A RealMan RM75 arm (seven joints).
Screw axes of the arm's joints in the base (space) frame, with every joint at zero. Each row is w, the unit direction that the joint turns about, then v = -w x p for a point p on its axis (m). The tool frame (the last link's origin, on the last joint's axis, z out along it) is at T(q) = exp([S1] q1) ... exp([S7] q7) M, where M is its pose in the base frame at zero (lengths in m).
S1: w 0 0 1 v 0 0 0
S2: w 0 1 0 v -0.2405 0 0
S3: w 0 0 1 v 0 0 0
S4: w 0 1 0 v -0.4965 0 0
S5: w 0 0 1 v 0 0 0
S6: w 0 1 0 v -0.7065 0 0
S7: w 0 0 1 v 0 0 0
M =
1 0 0 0
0 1 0 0
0 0 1 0.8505
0 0 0 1
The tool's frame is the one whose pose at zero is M.
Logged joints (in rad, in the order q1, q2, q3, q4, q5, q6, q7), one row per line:
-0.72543, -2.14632, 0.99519, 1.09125, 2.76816, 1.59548, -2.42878
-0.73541, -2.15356, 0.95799, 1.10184, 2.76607, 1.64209, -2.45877
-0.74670, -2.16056, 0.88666, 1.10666, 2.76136, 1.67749, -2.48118
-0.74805, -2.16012, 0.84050, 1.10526, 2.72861, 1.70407, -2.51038
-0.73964, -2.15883, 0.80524, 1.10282, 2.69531, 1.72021, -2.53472
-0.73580, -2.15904, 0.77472, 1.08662, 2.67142, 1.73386, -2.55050
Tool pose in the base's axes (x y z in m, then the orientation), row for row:
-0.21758, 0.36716, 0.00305, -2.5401, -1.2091, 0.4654
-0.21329, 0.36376, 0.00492, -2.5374, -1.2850, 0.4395
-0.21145, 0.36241, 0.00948, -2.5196, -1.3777, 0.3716
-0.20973, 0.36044, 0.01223, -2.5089, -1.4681, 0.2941
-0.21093, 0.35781, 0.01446, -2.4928, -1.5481, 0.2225
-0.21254, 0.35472, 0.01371, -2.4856, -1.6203, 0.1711
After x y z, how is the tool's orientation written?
As a rotation vector, in radians.
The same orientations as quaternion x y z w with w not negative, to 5 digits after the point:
-0.88146, -0.41958, 0.16150, 0.14458
-0.87401, -0.44262, 0.15139, 0.13142
-0.86357, -0.47220, 0.12736, 0.12268
-0.85352, -0.49945, 0.10005, 0.10972
-0.84290, -0.52346, 0.07523, 0.09922
-0.83333, -0.54323, 0.05736, 0.08469

